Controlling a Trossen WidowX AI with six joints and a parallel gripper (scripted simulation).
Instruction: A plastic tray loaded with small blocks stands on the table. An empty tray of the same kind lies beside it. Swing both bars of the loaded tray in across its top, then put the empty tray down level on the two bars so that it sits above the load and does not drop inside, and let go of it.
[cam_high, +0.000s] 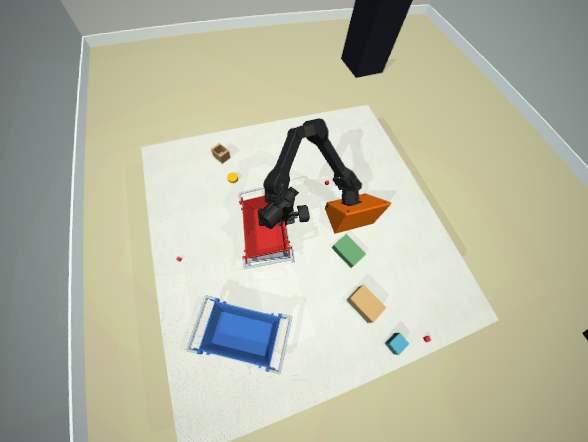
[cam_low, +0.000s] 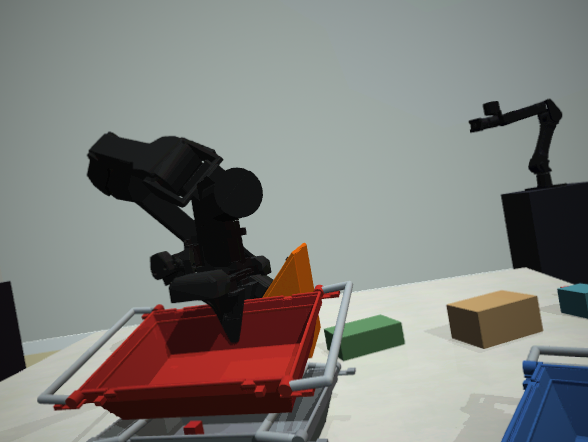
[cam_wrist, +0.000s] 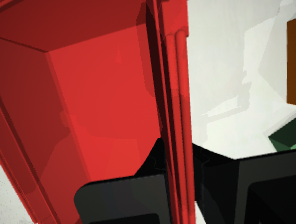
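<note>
My gripper tip is now 7 cm short of the red tray, 2 cm to the left of it and 1 cm below it. From my gripper tip the other things lie so: tan block 40 cm to the left, 20 cm behind, 8 cm below; then green block 24 cm behind, 18 cm to the left, 9 cm below; then yellow disc 35 cm to the right, 11 cm ahead, 10 cm below.
</note>
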